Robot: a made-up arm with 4 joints.
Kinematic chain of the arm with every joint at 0, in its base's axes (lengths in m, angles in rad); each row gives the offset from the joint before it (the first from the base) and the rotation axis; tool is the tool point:
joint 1: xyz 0 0 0.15 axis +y
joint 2: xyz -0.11 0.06 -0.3 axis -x
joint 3: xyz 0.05 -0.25 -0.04 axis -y
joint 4: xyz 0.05 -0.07 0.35 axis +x
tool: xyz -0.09 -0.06 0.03
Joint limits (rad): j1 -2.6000..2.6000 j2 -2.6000..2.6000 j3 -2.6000..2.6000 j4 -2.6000..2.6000
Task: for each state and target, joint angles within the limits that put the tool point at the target. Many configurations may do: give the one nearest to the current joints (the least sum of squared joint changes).
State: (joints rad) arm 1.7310 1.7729 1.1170 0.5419
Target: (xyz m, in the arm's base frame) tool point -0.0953 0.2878 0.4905
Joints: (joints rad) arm 1.1939 1.8417 0.9257 0.6903
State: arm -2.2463 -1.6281 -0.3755 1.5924
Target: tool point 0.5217 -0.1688 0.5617
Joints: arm -2.2390 -1.6233 -0.3420 1.5361
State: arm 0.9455 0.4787 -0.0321 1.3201
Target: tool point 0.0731 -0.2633 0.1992
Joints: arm 1.6060 0.1869 -0.1402 0.5749
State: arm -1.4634 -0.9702 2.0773 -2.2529
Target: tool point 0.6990 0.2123 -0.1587
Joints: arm -1.5793 -1.0362 2.3229 -2.1097
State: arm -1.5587 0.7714 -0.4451 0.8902
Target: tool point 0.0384 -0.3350 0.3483
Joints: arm -1.9452 -0.0455 -0.8639 0.6536
